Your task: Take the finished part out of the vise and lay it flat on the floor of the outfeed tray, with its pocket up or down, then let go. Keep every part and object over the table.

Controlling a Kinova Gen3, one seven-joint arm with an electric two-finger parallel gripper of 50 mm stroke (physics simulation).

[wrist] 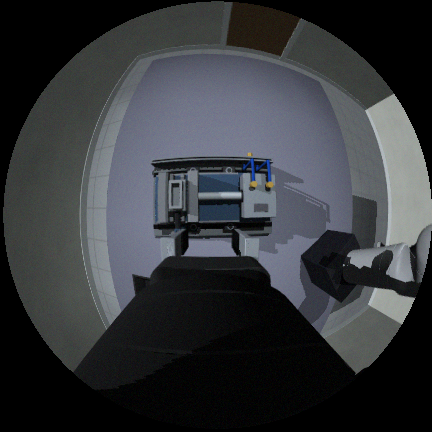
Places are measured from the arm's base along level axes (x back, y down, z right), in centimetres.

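Where they show: gripper, fingertip midpoint: (209,237); arm's base, origin of the base link: (352,265).
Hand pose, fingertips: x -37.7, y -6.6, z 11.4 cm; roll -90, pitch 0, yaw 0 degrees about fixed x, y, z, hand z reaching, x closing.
Things, the pixels of their top centre, and the offset from my fingertips. "pt": a spot on its surface instead.
- finished part, middle of its top: (174,193) dx -6.3, dy +10.0, dz +6.2 cm
- vise, middle of its top: (212,191) dx +0.6, dy +11.6, dz +6.7 cm
- dark rail, middle of its top: (211,156) dx +0.4, dy +16.5, dz +15.6 cm
- dark edge, surface spot: (141,284) pt dx -19.6, dy +19.2, dz -17.6 cm
The finished part (175,205), a small light grey block with a rectangular pocket facing the camera, sits at the left end of the vise (193,202), beside a grey jaw plate. The vise has a blue bed, a pale round bar and a grey block at its right end. My gripper (209,237) is open and empty. Its fingers are spread near the vise's lower edge in the view, with the part above and left of the left finger. My gripper's height above the vise is hard to tell. The outfeed tray cannot be made out.
Two blue bars with yellow ends (261,172) stand at the vise's right end. A dark rail (210,162) runs along its far side. A black block (330,262) with a pale arm-like shape (382,262) is at the right. A dark edge (141,284) shows at lower left, partly hidden by my gripper body.
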